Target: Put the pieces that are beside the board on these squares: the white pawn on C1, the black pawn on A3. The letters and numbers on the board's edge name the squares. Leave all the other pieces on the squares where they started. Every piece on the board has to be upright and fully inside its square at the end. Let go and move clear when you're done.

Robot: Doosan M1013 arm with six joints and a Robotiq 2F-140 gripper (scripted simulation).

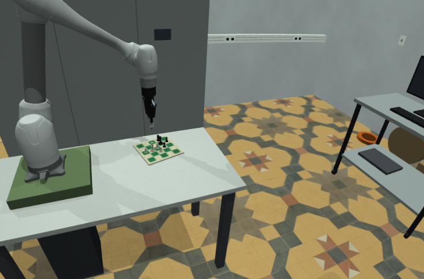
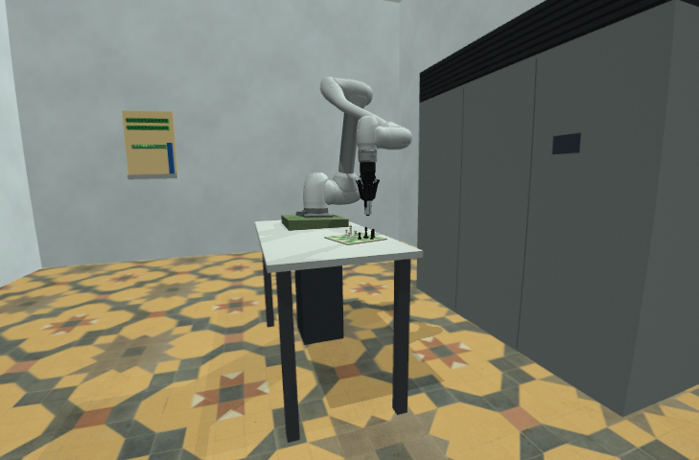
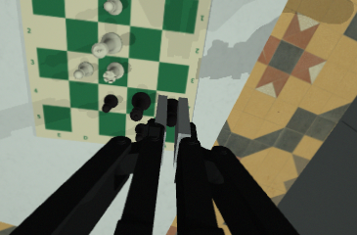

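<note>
Right now my hand is 140 mm above the chessboard, 70 mm to the left of it and 20 mm short of it.
</note>
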